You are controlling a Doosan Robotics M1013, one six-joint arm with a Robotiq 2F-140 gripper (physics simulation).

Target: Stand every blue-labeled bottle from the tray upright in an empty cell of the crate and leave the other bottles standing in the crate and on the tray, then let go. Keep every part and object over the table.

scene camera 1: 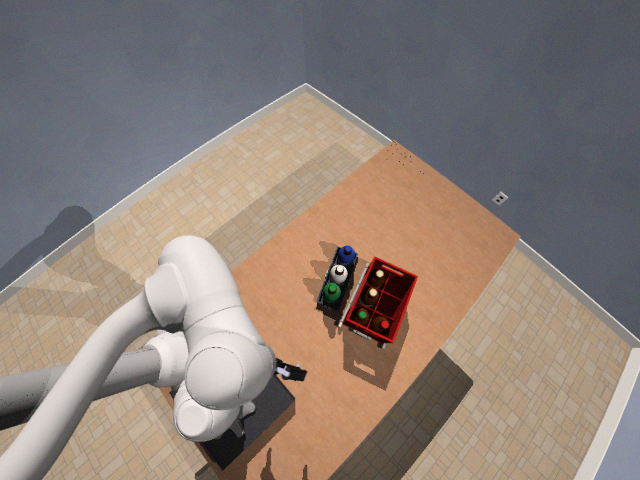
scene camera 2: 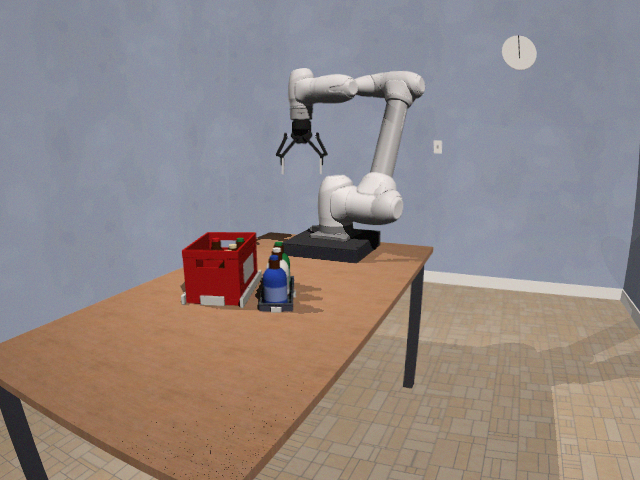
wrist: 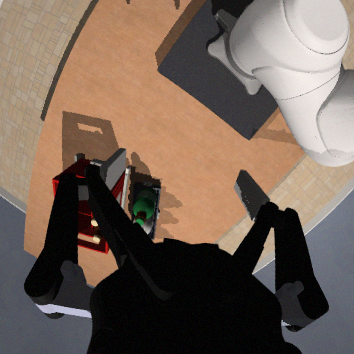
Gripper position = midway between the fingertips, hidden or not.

Note:
I see my gripper [scene camera 2: 301,173] and a blue-labeled bottle [scene camera 2: 274,278].
My gripper is seen too in the wrist view [wrist: 182,168].

